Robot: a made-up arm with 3 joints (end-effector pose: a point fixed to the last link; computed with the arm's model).
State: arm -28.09 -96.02 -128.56
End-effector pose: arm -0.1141 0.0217 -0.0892 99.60 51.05 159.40
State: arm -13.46 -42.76 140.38
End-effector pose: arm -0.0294 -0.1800 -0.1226 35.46 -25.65 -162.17
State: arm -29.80 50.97 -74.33
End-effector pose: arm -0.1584 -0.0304 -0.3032 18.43 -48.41 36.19
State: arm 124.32 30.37 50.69
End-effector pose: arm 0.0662 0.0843 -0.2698 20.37 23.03 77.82
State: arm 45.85 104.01 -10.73
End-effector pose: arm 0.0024 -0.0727 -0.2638 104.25 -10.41 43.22
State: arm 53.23 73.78 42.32
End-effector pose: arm 0.0698 -0.0223 -0.2867 68.52 40.28 38.96
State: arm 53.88 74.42 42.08
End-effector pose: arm 0.0695 -0.0214 -0.2866 69.41 40.21 40.25
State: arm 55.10 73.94 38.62
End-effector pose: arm 0.0672 -0.0227 -0.2830 69.77 36.86 42.64
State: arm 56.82 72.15 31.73
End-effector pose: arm 0.0626 -0.0271 -0.2762 69.26 30.04 46.09
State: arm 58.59 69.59 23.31
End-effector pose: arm 0.0568 -0.0342 -0.2694 67.94 21.77 50.04
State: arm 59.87 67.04 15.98
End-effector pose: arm 0.0518 -0.0416 -0.2648 66.22 14.68 53.50
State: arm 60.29 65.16 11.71
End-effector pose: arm 0.0488 -0.0466 -0.2627 64.70 10.61 55.31
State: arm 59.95 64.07 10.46
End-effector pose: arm 0.0477 -0.0485 -0.2620 63.69 9.40 55.33
